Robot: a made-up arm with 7 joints.
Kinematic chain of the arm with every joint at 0, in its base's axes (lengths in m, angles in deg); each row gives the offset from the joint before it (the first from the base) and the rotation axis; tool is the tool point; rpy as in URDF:
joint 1: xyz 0 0 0.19 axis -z
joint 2: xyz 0 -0.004 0.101 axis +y
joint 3: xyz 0 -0.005 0.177 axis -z
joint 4: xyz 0 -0.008 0.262 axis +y
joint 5: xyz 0 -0.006 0.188 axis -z
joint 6: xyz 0 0 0.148 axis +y
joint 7: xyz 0 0 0.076 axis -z
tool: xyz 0 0 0 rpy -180 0 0
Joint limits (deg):
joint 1: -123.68..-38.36
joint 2: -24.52..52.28
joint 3: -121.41..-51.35
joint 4: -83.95..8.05
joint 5: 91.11..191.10
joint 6: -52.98..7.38
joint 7: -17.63..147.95
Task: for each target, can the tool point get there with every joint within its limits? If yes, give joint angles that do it. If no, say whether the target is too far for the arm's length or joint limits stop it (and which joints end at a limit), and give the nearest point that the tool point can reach.
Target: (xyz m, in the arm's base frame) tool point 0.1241 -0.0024 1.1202
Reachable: yes | joints -52.47 7.82 -65.87 -18.74 157.72 -27.26 44.56
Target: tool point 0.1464 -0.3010 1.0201
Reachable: yes | joints -70.33 -7.88 -57.23 -40.69 175.49 -3.49 12.42
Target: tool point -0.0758 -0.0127 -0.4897
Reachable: no: joint limits stop it (at a limit: joint 1, joint 2, joint 3, joint 4, joint 6) | nearest point 0.0043 0.6227 0.3991 | short by 1.095 m
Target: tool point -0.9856 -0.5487 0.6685
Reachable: no: too far | nearest point -0.2561 -0.4527 0.8426 | short by 0.756 m
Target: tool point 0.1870 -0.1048 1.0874
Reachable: yes | joints -97.56 -14.17 -113.44 -30.19 155.02 -26.03 7.86
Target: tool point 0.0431 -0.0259 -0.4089
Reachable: no: joint limits stop it (at a limit: joint 1, joint 2, joint 3, joint 4, joint 6) | nearest point 0.6206 0.0457 0.3994 | short by 0.996 m
